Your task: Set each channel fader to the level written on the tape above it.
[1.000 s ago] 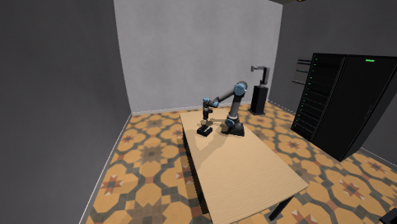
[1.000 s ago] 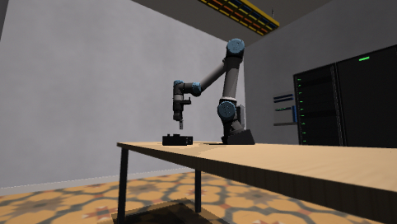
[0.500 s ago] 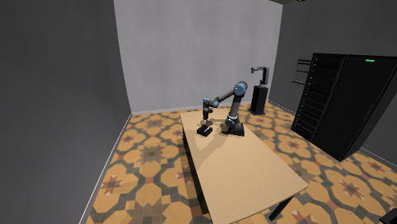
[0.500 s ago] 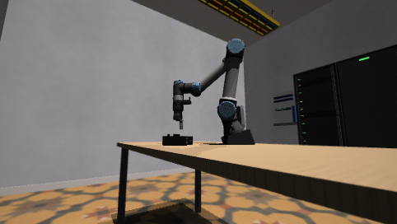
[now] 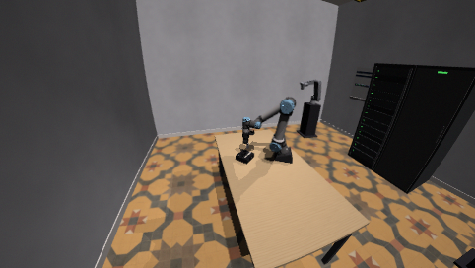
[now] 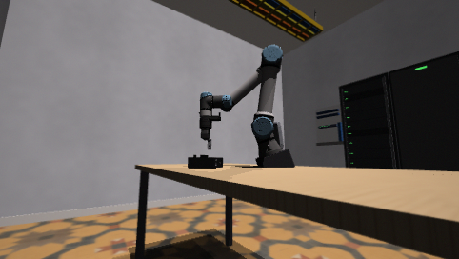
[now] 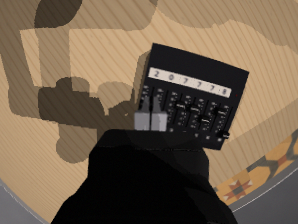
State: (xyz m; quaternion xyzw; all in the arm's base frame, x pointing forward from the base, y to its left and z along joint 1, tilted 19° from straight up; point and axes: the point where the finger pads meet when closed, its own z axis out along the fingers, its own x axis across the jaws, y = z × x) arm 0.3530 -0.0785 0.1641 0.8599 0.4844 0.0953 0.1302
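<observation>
Now: hand 11 cm short of the master fader cap, 8 cm to the right of it and 5 cm above it.
</observation>
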